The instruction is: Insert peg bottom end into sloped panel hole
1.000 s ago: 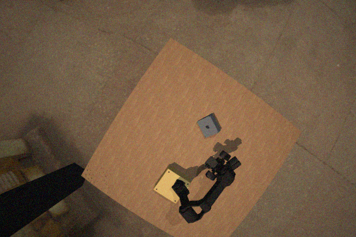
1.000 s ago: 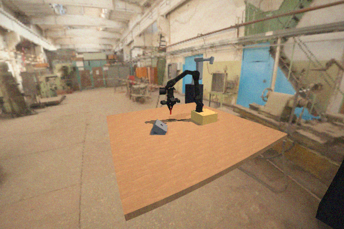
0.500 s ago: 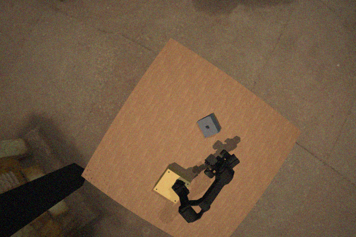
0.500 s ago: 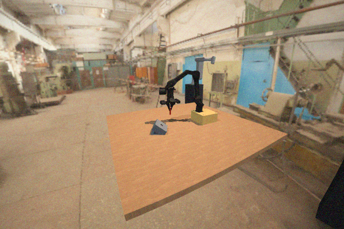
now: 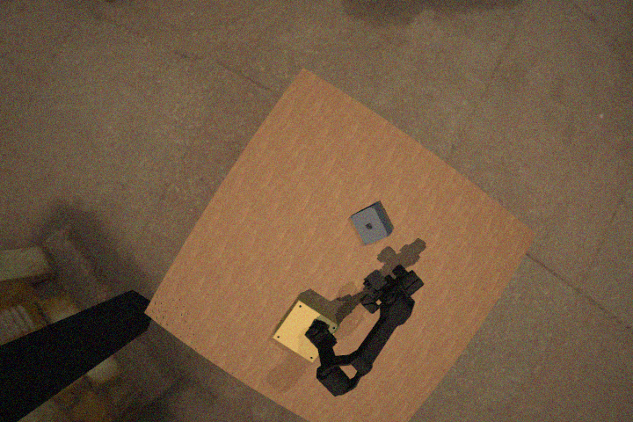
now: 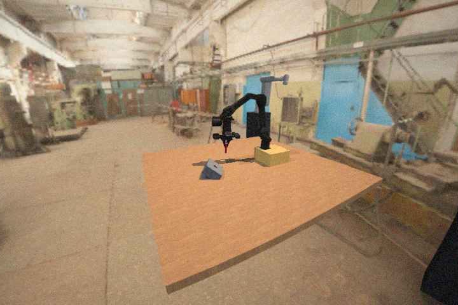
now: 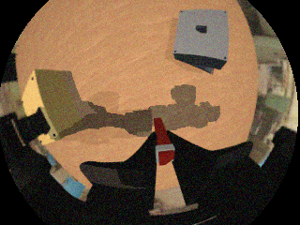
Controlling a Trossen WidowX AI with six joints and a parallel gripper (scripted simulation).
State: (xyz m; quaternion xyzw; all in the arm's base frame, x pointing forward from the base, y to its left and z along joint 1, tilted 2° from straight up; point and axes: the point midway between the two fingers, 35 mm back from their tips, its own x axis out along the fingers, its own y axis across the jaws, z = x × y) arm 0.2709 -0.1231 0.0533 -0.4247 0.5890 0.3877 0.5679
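The sloped panel is 18 cm ahead of my gripper tip, 12 cm to the left of it and 8 cm below it. Also, from my gripper tip: red peg (2 cm above).
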